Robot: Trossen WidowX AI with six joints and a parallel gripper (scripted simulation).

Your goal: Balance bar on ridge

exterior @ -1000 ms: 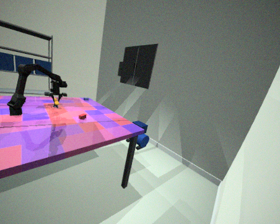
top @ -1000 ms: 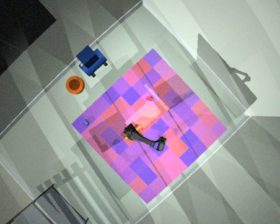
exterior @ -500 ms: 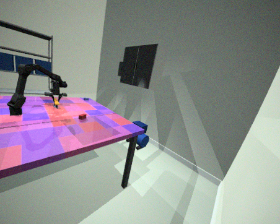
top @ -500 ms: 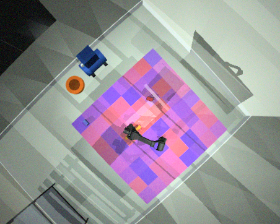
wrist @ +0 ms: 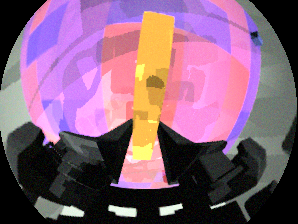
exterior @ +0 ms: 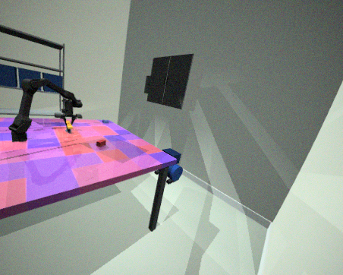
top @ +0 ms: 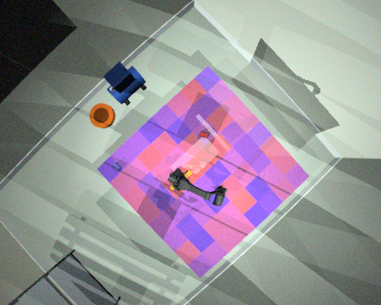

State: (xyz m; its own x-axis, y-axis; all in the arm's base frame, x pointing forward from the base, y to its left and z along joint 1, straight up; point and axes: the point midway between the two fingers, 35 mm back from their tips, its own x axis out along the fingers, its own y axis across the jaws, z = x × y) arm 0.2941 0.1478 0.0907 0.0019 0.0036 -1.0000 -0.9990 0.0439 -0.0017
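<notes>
The yellow bar lies 3 cm to the left of my gripper tip. Also, from my gripper tip: blue block 45 cm ahead, 35 cm to the left, 4 cm below.
</notes>
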